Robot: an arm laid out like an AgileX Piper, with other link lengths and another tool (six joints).
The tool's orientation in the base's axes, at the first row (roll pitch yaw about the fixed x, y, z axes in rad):
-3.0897, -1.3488, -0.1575
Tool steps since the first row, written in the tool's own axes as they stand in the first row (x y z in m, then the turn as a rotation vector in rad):
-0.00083, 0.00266, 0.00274, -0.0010, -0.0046, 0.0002
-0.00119, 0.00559, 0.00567, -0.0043, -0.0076, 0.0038
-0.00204, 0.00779, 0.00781, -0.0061, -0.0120, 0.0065
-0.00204, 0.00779, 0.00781, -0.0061, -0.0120, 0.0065
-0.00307, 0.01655, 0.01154, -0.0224, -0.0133, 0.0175
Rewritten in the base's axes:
0.00219, -0.00289, -0.00144, 0.0005, 0.0046, -0.0010
0.00465, -0.00609, -0.00247, 0.0036, 0.0073, -0.0049
0.00630, -0.00847, -0.00380, 0.0063, 0.0115, -0.0072
0.00630, -0.00847, -0.00380, 0.0063, 0.0115, -0.0072
0.00876, -0.01752, -0.00572, 0.0135, 0.0122, -0.0255

